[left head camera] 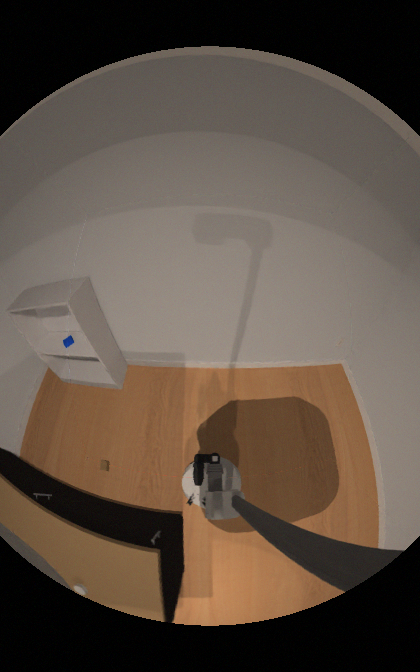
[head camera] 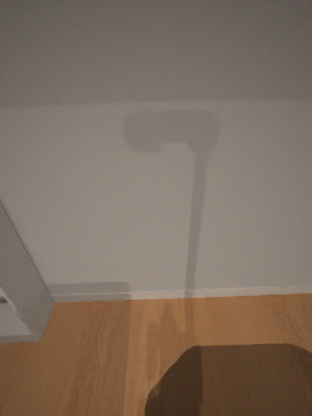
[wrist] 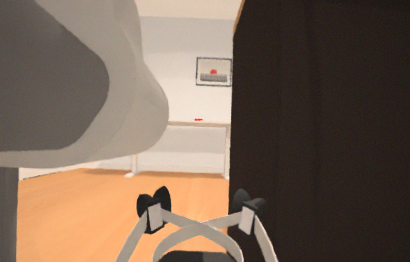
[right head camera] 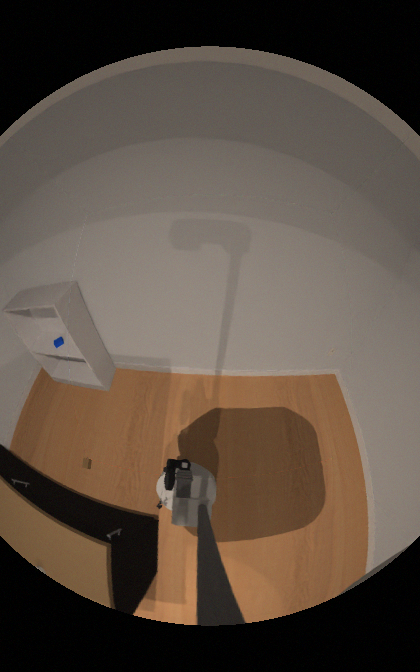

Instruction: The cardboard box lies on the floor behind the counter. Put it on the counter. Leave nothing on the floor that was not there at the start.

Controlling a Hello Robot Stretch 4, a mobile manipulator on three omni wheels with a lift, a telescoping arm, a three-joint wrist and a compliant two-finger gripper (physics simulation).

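Note:
The small brown cardboard box lies on the wood floor, on the side of the counter with handles, a short way from its dark face. The counter has a tan top and dark sides; it is at the lower left in both side head views and fills the right of the wrist view. My gripper is open, with nothing between its fingertips. It is beside the counter's end, apart from the box. The box does not show in the head camera or wrist view.
A white shelf unit with a blue object stands against the wall. A small white object is on the counter. Handles stick out from its dark face. A table stands far behind the gripper.

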